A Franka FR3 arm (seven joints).
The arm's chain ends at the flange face. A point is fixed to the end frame.
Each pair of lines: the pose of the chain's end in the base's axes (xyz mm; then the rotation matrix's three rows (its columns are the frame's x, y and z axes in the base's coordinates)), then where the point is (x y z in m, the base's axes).
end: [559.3 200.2 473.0], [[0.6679 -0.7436 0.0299], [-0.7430 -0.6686 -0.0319], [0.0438 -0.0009 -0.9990]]
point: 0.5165 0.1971 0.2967
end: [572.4 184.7 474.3], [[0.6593 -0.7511 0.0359], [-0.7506 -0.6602 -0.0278], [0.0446 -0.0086 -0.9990]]
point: 0.5307 0.1829 0.2977
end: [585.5 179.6 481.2], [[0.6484 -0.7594 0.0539], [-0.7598 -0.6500 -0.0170], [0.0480 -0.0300 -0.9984]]
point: 0.5471 0.1804 0.3038
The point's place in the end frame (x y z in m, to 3 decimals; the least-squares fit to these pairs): -0.034 0.034 0.175
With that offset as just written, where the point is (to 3 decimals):
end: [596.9 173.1 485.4], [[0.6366 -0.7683 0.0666], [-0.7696 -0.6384 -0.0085], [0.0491 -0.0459 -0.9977]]
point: 0.561 0.176 0.308
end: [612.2 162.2 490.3], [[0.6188 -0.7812 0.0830], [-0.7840 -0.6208 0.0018], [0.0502 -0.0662 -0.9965]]
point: 0.579 0.168 0.312
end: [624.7 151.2 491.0], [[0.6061 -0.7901 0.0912], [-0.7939 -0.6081 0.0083], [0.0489 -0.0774 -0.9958]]
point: 0.593 0.159 0.312
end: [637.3 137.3 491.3], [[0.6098 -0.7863 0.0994], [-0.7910 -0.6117 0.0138], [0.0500 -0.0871 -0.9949]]
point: 0.607 0.146 0.313
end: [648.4 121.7 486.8], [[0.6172 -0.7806 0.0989], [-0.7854 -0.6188 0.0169], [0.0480 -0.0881 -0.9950]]
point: 0.618 0.130 0.308
